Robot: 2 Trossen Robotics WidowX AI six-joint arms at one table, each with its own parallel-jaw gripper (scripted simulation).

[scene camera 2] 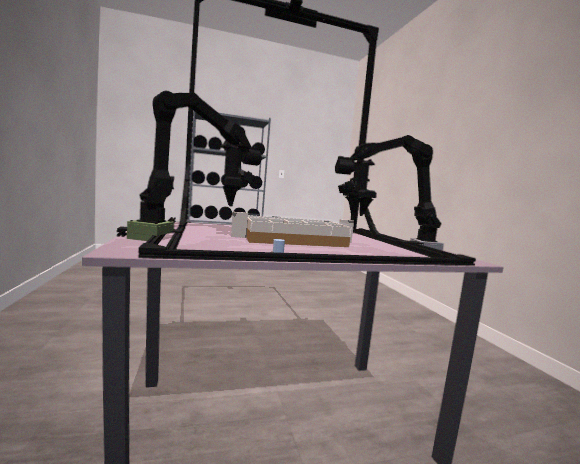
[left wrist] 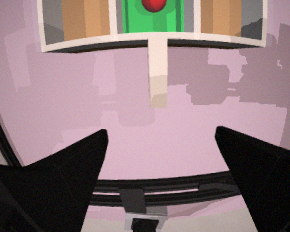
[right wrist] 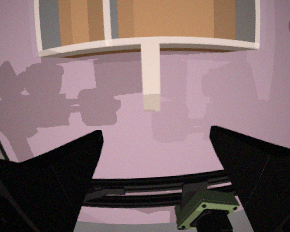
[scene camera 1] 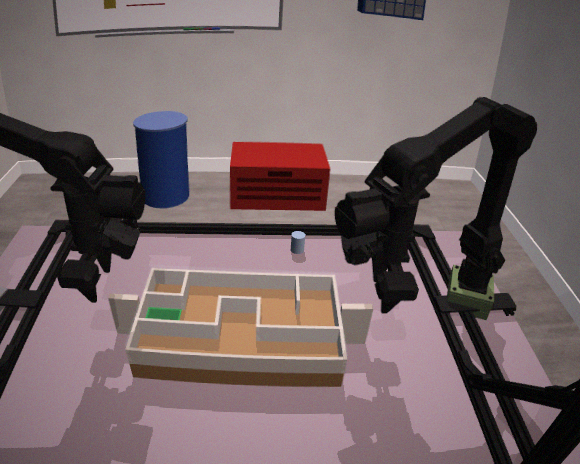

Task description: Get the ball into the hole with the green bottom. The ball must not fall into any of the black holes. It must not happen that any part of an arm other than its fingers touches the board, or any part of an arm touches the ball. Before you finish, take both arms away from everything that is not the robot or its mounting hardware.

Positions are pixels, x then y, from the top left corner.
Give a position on a maze board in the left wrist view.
75,34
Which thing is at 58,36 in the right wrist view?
A maze board.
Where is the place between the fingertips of my right gripper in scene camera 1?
At 380,296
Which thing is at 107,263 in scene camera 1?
My left gripper.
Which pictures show the maze board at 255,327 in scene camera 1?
Scene camera 2, the left wrist view, the right wrist view and scene camera 1: all of them.
